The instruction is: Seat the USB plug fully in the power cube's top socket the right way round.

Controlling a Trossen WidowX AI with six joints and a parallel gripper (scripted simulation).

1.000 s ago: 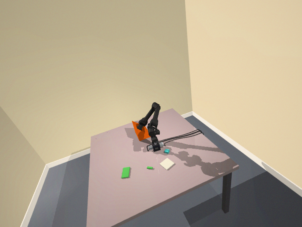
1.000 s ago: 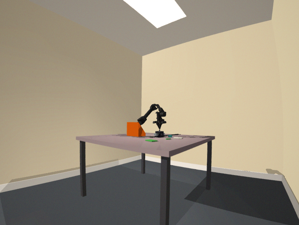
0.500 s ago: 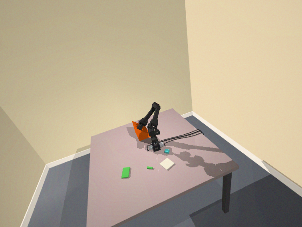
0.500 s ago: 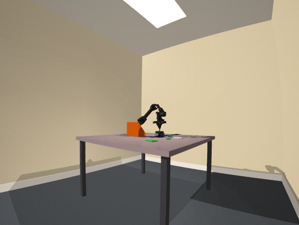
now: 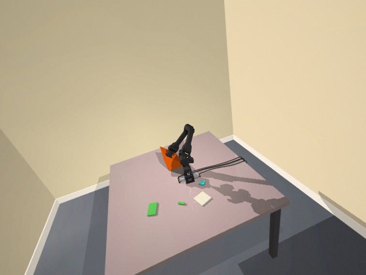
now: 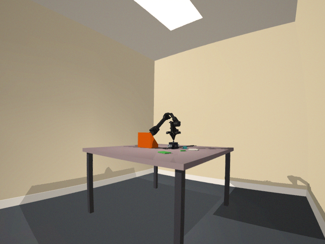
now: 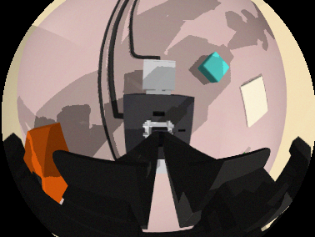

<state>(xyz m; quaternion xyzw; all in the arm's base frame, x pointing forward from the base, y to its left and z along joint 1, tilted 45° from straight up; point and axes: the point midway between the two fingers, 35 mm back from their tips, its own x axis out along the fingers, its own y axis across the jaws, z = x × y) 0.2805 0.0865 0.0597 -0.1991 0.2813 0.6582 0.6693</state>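
Right now my gripper tip is 10 mm above the USB plug. Also, from my gripper tip: green card 160 mm ahead, 380 mm to the right, 100 mm below; teal cube 110 mm ahead, 80 mm to the left, 90 mm below; cream pad 250 mm ahead, 20 mm to the left, 100 mm below.
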